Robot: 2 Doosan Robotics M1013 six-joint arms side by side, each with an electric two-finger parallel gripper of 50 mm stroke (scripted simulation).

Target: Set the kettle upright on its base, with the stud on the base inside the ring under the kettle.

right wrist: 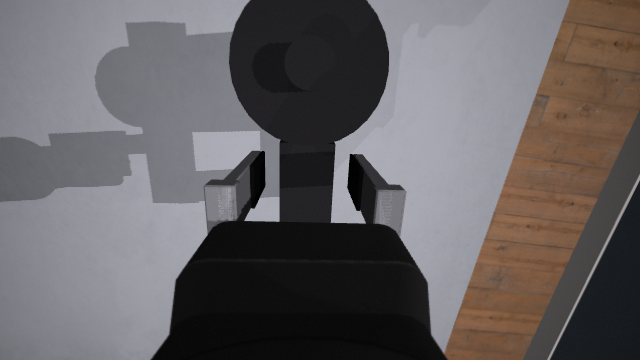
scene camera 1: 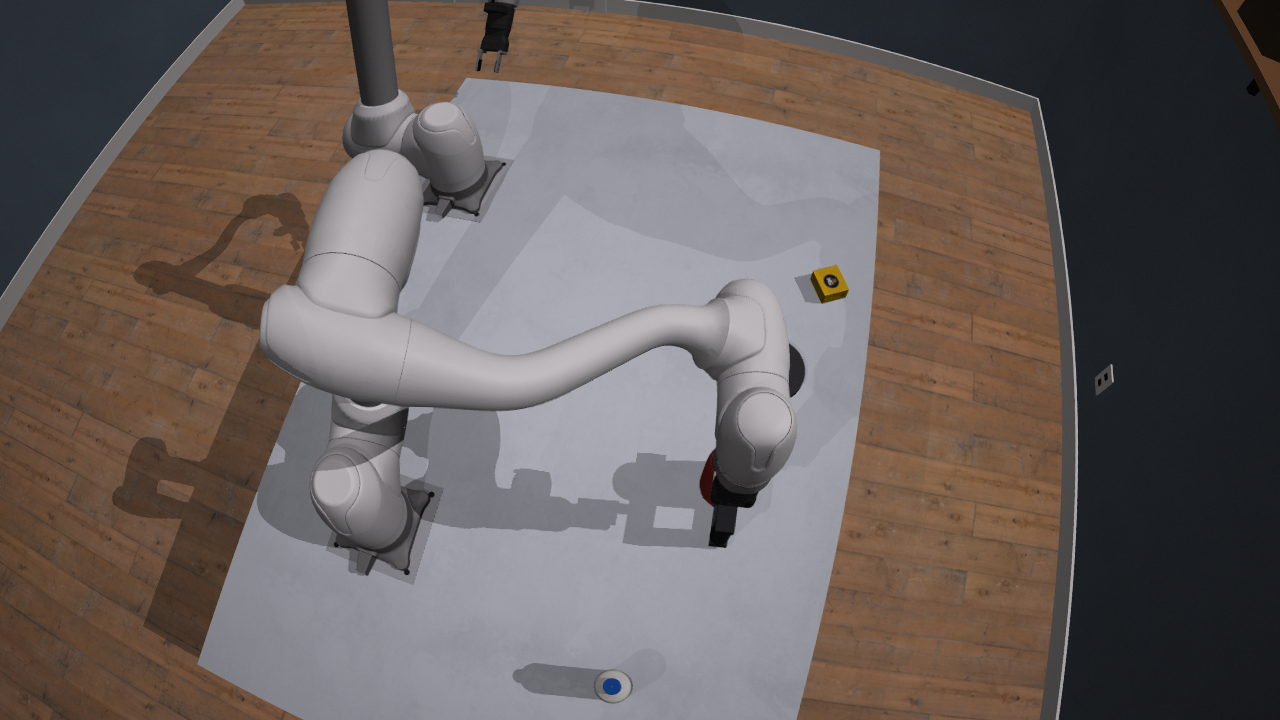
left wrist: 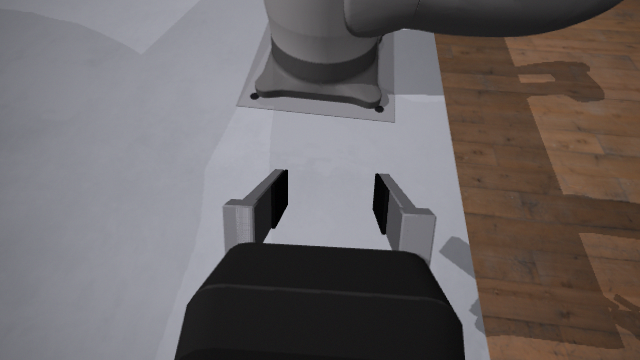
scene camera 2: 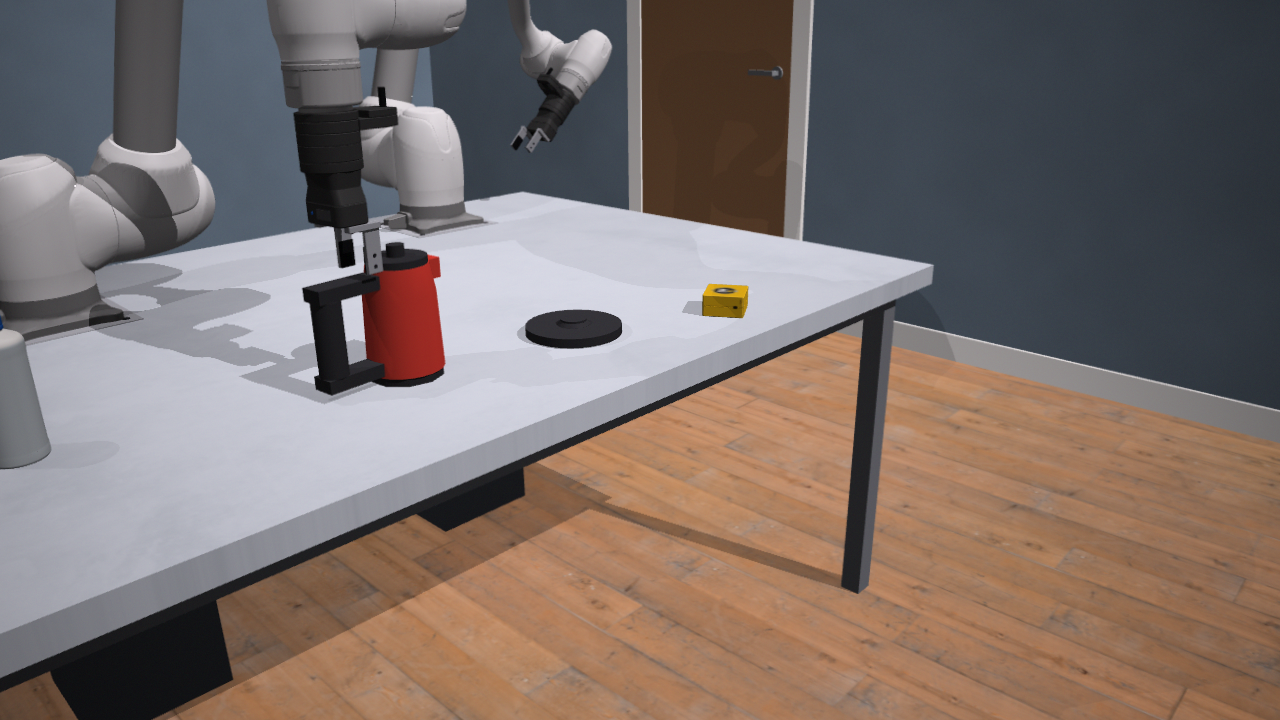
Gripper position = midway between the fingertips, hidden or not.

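Note:
There's a round black base (scene camera 2: pixel 569 329) that I can see, but in the left wrist view the base is out of frame, and in the right wrist view it's out of frame as well. As for my grippers, the right gripper is at (scene camera 2: pixel 360 269) and also at (right wrist: pixel 307 170). You'd find my left gripper (scene camera 2: pixel 520 149) again at (scene camera 1: pixel 486 71), and at (left wrist: pixel 330 189) too.

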